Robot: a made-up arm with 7 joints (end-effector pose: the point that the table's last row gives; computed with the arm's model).
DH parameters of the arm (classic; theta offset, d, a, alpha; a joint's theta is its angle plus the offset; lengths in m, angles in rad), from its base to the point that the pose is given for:
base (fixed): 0 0 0 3.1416
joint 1: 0 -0.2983 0 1.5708
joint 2: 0 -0.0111 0 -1.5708
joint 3: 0 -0.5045 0 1.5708
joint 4: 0 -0.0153 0 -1.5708
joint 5: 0 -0.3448 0 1.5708
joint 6: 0 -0.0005 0 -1.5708
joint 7: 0 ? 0 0
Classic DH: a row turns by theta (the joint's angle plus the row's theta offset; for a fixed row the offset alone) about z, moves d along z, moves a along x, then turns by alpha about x.
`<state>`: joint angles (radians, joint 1 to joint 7).
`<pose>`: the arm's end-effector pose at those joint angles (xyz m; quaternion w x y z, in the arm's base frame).
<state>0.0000 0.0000 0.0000 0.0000 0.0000 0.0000 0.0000</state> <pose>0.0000 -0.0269 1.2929 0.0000 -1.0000 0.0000 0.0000</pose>
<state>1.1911 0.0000 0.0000 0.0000 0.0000 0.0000 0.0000</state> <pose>-0.0250 -0.0100 1.2929 0.0000 -0.8278 0.5610 0.0000</pose>
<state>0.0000 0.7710 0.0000 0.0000 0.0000 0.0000 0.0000</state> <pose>0.6931 -0.0269 1.0116 0.0000 -0.9266 0.0000 0.3760</pose>
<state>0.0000 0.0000 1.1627 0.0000 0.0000 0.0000 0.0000</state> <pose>-0.0145 -0.0174 1.2929 0.0000 -0.8357 0.5492 0.0000</pose>
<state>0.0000 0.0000 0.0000 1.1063 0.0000 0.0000 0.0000</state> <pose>0.4382 -0.0269 1.0224 0.0000 -0.8509 0.0000 0.5254</pose>
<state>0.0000 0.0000 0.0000 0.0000 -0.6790 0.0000 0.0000</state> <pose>0.0003 -0.0268 1.2929 0.0000 -0.9429 -0.3330 0.0000</pose>
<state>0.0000 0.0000 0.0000 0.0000 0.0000 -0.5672 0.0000</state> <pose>-0.0781 -0.0269 1.2701 0.0000 -0.9601 0.0000 -0.2798</pose>
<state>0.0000 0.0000 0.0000 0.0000 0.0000 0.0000 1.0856</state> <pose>0.0000 -0.0269 1.2929 0.0000 -0.8563 0.5165 0.0000</pose>
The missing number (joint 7, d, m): -0.1453
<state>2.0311 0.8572 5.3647 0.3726 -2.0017 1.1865 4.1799</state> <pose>-0.1779 -0.6476 0.9068 0.1856 0.1140 -0.9756 -0.0256</pose>
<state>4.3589 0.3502 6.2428 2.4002 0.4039 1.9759 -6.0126</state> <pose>0.0109 0.1873 0.4587 0.6547 -0.3267 -0.6416 -0.2302</pose>
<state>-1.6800 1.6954 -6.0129 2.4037 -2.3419 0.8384 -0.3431</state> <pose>0.0249 0.1856 -0.0839 0.5898 0.0165 0.1995 0.7824</pose>
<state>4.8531 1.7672 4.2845 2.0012 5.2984 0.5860 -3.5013</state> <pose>-0.2895 0.3501 0.4563 0.2567 -0.0953 0.9411 0.1985</pose>
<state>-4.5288 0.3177 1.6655 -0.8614 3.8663 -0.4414 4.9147</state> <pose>0.2739 -0.2973 1.1136 0.1345 -0.9253 -0.2752 0.2234</pose>
